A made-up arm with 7 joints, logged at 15 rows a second.
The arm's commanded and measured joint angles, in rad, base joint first. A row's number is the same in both.
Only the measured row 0 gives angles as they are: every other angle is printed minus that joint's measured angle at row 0.
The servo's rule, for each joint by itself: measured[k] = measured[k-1] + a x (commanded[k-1-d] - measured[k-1]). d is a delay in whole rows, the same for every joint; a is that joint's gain. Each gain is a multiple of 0.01, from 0.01 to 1. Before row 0 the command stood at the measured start. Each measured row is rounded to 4 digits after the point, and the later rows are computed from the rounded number. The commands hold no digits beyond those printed.
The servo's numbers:
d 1
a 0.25 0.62 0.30 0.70 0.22 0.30 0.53
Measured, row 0:
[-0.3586 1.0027 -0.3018 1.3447 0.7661 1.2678 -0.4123]
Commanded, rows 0 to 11:
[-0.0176 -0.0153 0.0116 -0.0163 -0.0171 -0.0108 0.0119]
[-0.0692 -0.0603 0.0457 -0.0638 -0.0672 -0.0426 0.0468]
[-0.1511 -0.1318 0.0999 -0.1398 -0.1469 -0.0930 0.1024]
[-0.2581 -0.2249 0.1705 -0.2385 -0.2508 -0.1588 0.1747]
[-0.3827 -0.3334 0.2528 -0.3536 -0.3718 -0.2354 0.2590]
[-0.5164 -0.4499 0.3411 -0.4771 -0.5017 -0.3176 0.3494]
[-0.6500 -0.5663 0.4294 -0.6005 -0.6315 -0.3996 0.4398]
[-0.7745 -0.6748 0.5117 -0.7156 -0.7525 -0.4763 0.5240]
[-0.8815 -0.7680 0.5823 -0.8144 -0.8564 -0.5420 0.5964]
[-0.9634 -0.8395 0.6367 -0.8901 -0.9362 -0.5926 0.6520]
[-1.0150 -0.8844 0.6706 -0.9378 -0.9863 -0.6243 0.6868]
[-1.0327 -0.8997 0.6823 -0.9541 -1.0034 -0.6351 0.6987]
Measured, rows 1 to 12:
[0.0000 0.0000 0.0000 0.0000 0.0000 0.0000 0.0000]
[-0.0044 -0.0095 0.0035 -0.0114 -0.0038 -0.0032 0.0063]
[-0.0206 -0.0410 0.0162 -0.0481 -0.0177 -0.0150 0.0278]
[-0.0532 -0.0973 0.0413 -0.1123 -0.0461 -0.0384 0.0673]
[-0.1044 -0.1764 0.0801 -0.2006 -0.0911 -0.0745 0.1242]
[-0.1740 -0.2737 0.1319 -0.3077 -0.1529 -0.1228 0.1956]
[-0.2596 -0.3829 0.1947 -0.4263 -0.2296 -0.1812 0.2771]
[-0.3572 -0.4966 0.2651 -0.5482 -0.3180 -0.2467 0.3633]
[-0.4615 -0.6071 0.3391 -0.6654 -0.4136 -0.3156 0.4485]
[-0.5665 -0.7069 0.4121 -0.7697 -0.5110 -0.3835 0.5269]
[-0.6657 -0.7891 0.4795 -0.8540 -0.6045 -0.4462 0.5932]
[-0.7530 -0.8482 0.5368 -0.9127 -0.6885 -0.4996 0.6428]

